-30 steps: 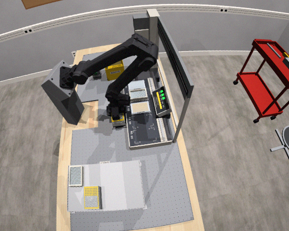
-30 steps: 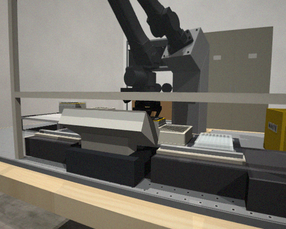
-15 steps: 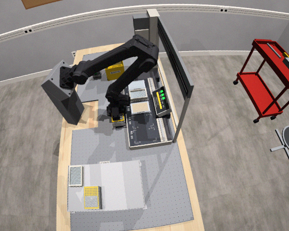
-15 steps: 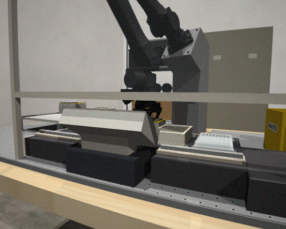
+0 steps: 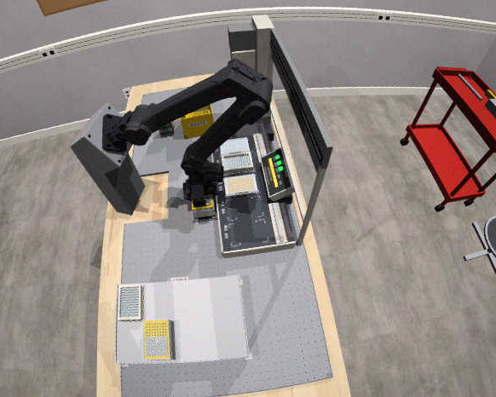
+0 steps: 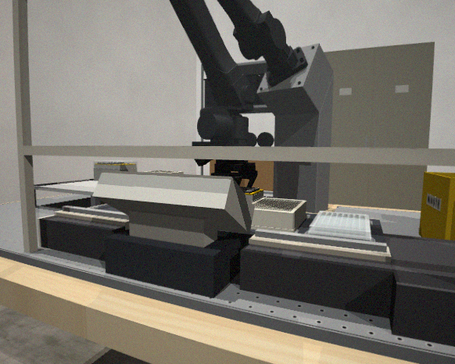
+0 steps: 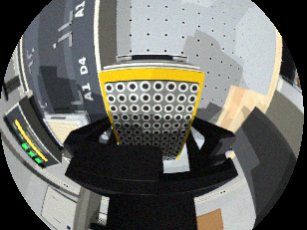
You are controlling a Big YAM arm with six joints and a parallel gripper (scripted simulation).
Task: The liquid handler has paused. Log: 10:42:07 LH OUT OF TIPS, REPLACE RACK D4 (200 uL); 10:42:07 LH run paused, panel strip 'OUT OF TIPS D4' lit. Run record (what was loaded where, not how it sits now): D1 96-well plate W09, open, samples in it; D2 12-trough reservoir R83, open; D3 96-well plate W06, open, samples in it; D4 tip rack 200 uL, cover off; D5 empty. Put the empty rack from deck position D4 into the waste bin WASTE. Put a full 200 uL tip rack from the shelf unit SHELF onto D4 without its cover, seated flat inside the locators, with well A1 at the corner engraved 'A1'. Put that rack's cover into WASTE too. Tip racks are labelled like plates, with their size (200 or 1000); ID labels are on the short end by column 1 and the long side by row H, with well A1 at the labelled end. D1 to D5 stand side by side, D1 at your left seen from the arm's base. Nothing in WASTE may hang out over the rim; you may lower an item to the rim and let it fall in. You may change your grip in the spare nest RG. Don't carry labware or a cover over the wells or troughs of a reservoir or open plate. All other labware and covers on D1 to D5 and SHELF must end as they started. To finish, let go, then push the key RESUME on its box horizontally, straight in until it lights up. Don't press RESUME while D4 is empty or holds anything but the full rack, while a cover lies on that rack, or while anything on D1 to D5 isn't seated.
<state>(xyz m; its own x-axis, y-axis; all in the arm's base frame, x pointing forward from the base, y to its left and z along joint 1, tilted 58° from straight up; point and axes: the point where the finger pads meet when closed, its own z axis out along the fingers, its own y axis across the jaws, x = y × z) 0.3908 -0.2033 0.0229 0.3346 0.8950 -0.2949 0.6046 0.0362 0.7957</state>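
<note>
My hand is 50 mm above the black spare nest. Round my hand: reservoir (210 mm ahead, 40 mm to the left, 10 mm above); then tan plate (150 mm ahead, 50 mm to the right, 10 mm above); then clear plate (260 mm ahead, 140 mm to the left, 10 mm above).
</note>
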